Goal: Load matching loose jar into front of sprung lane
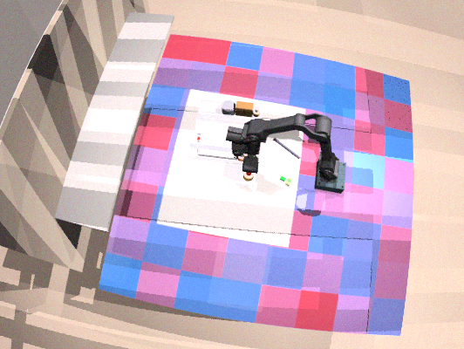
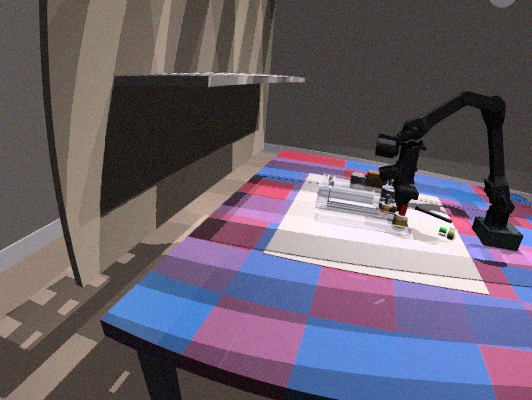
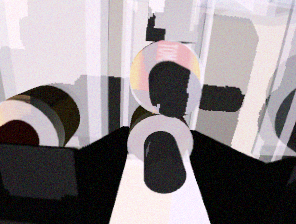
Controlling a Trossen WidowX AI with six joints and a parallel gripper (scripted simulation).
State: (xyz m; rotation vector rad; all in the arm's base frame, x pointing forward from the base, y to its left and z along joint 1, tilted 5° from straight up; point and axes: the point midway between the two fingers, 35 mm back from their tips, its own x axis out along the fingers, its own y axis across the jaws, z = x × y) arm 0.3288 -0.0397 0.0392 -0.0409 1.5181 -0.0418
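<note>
Now: the dark rod 15 cm behind my gripper tip, 7 cm to the right of it and 2 cm below it. The rest, counted from my gripper tip: lane rack (14 cm ahead, 3 cm to the right, 1 cm below); box (22 cm to the right, 5 cm ahead, 1 cm above).
</note>
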